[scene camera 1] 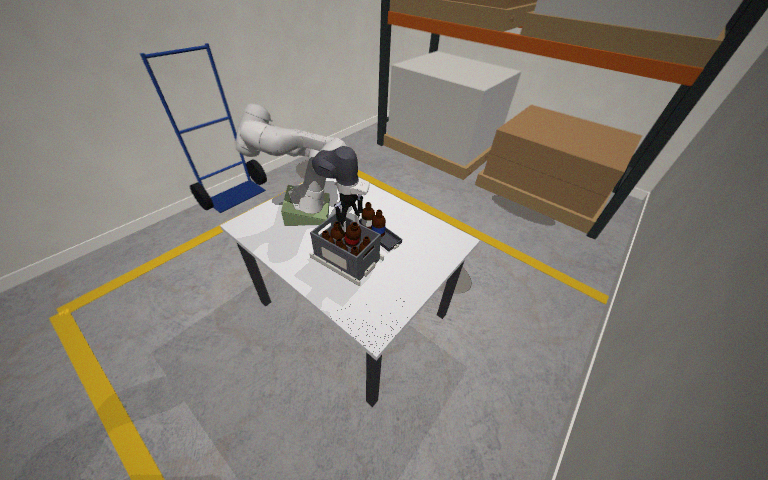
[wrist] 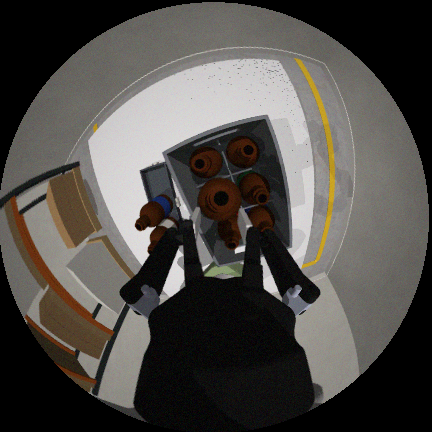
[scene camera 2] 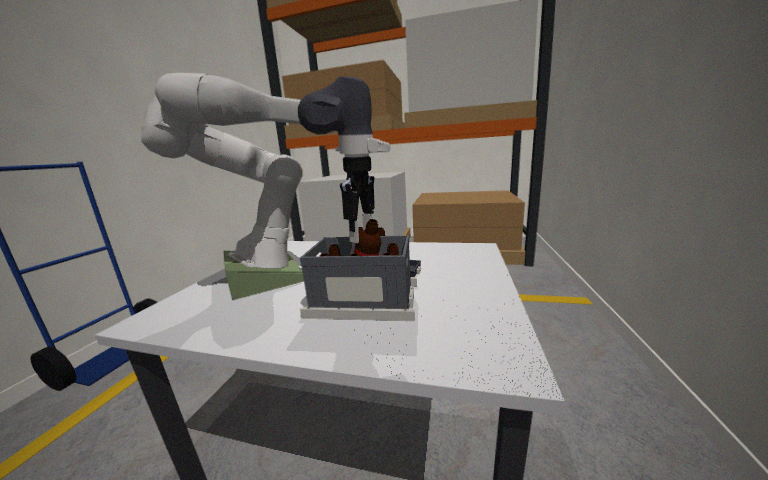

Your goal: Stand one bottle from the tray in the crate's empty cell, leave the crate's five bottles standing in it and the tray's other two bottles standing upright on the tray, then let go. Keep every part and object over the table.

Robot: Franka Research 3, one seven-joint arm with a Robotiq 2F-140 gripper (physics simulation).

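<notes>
My gripper [scene camera 1: 348, 221] [scene camera 2: 360, 228] [wrist: 218, 214] is shut on the red-labelled brown bottle [scene camera 1: 353, 233] [scene camera 2: 370, 241] [wrist: 220, 196]. The bottle is upright, its lower part inside the grey crate [scene camera 1: 365, 263] [scene camera 2: 314, 283] [wrist: 281, 210], at the left column's middle cell in the wrist view. Its shoulders show above the rim; its base is hidden. The crate's bottles [wrist: 205, 162] [wrist: 243, 151] [wrist: 255, 189] [wrist: 262, 218] [wrist: 230, 232] stand around it. The blue-labelled bottle [scene camera 1: 378, 221] [wrist: 155, 210] and white-labelled bottle [scene camera 1: 368, 213] [wrist: 162, 234] stand on the dark tray [scene camera 1: 391, 242] [wrist: 157, 180].
The crate sits on a low pale base [scene camera 1: 334, 270] [scene camera 2: 356, 314] on the white table [scene camera 1: 424, 254] [scene camera 2: 464, 339]. The green robot mount [scene camera 1: 305, 216] [scene camera 2: 263, 281] stands beside it. A blue hand truck [scene camera 1: 237, 196] and a storage rack [scene camera 1: 384, 73] stand beyond the table.
</notes>
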